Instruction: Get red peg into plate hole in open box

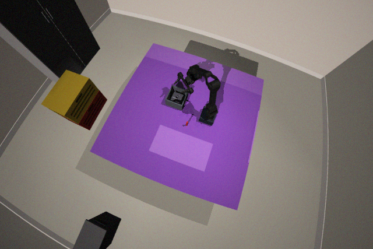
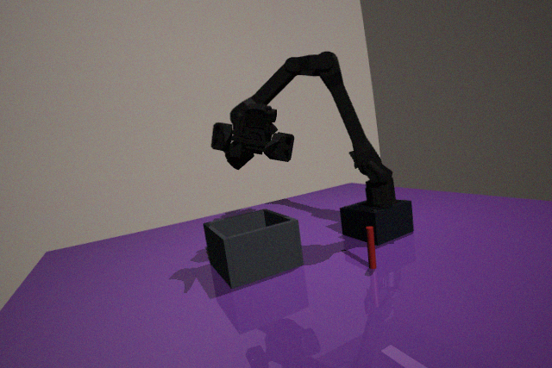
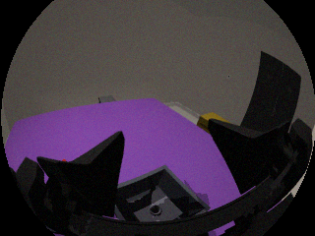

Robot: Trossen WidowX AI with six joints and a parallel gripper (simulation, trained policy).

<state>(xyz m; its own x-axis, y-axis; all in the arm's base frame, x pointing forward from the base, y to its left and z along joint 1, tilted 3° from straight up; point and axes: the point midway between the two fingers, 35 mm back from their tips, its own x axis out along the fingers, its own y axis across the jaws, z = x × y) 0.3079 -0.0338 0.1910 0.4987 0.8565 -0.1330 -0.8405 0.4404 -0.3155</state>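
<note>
My gripper tip is now 22 cm above the red peg, 17 cm past it and 15 cm to the right of it. Also, from my gripper tip: dark grey box: 23 cm below, 3 cm to the right, 1 cm ahead; grey plate: 21 cm below, 3 cm to the right, 1 cm ahead.
</note>
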